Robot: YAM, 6 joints.
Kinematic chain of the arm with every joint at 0, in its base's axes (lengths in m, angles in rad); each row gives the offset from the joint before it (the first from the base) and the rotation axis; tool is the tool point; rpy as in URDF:
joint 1: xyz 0 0 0.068 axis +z
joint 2: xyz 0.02 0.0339 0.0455 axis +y
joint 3: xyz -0.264 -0.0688 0 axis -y
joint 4: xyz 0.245 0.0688 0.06 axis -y
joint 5: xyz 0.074 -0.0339 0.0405 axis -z
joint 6: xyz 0.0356 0 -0.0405 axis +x
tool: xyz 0 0 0 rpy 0 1.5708 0
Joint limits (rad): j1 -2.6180..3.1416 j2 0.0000..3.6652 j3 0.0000..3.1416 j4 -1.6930..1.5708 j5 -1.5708..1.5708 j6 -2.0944..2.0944
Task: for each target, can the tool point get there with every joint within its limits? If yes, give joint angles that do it. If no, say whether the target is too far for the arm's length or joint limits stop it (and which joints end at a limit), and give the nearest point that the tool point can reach.
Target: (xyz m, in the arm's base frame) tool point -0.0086 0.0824 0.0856
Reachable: yes | joints 1.4763 1.7558 0.3604 -1.1808 -0.4779 0.5809
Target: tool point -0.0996 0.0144 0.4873
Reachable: yes | joints 0.1935 0.3304 1.0241 1.0538 -1.2067 1.6728
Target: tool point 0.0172 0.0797 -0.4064
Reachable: no: joint limits stop it (at a limit: joint 2) | nearest point 0.0223 0.1031 -0.3508 | short by 0.061 m
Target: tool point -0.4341 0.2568 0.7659
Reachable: no: too far | nearest point -0.3383 0.2001 0.6160 | short by 0.187 m
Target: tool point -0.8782 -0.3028 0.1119
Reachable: no: too far | nearest point -0.5641 -0.3049 0.1124 | short by 0.314 m
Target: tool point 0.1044 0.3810 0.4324
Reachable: yes | joints 1.2691 1.7048 1.4475 0.8715 -0.3893 0.3379
